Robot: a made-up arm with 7 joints.
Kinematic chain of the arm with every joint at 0, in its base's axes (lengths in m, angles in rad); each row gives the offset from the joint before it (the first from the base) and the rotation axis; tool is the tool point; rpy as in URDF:
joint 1: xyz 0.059 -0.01 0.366 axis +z
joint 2: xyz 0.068 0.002 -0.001 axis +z
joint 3: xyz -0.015 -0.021 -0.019 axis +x
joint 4: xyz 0.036 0.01 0 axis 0.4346 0.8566 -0.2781
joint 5: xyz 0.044 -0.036 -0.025 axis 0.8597 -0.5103 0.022
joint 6: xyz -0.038 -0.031 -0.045 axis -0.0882 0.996 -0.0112
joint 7: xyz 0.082 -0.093 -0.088 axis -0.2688 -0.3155 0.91
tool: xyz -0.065 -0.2 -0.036 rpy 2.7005 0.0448 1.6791
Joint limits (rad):
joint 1: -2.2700..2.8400
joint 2: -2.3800..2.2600
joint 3: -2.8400..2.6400
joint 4: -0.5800..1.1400
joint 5: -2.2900..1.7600
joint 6: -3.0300..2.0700
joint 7: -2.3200..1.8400
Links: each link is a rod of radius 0.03 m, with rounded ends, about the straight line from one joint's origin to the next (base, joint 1, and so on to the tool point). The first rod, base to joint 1, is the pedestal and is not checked.
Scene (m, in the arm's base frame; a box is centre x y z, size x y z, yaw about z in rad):
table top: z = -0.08
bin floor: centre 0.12 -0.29 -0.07 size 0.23 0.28 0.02 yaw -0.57
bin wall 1: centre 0.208 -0.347 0 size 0.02 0.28 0.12 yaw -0.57
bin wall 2: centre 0.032 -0.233 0 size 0.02 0.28 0.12 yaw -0.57
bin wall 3: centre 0.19 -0.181 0 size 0.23 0.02 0.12 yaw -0.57
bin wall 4: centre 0.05 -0.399 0 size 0.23 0.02 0.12 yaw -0.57
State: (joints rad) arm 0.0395 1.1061 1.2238 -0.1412 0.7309 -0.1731 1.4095
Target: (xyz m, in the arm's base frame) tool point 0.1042 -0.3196 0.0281
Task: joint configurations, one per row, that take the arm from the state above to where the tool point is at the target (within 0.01 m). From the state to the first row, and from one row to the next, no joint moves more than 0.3 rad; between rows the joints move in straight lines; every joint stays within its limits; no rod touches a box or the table.
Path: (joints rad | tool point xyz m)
1: -0.1700 0.8759 1.0966 -0.0064 0.6669 -0.3522 1.5171 | 0.3961 0.0994 0.1103
2: -0.3795 0.6457 0.9695 0.1284 0.6030 -0.5314 1.6248 | 0.3870 -0.0981 0.1121
3: -0.5890 0.4154 0.8423 0.2632 0.5390 -0.7105 1.7324 | 0.2752 -0.2544 0.1308
4: -0.7986 0.1852 0.7151 0.3980 0.4751 -0.8896 1.8400 | 0.1042 -0.3196 0.1655
5: -0.8899 0.2012 0.6903 0.3593 0.4798 -0.7852 1.5841 | 0.1063 -0.3310 0.1172
6: -0.9812 0.2172 0.6656 0.3205 0.4845 -0.6808 1.3281 | 0.1068 -0.3309 0.0706
7: -1.0725 0.2332 0.6408 0.2818 0.4892 -0.5764 1.0722 | 0.1042 -0.3196 0.0281

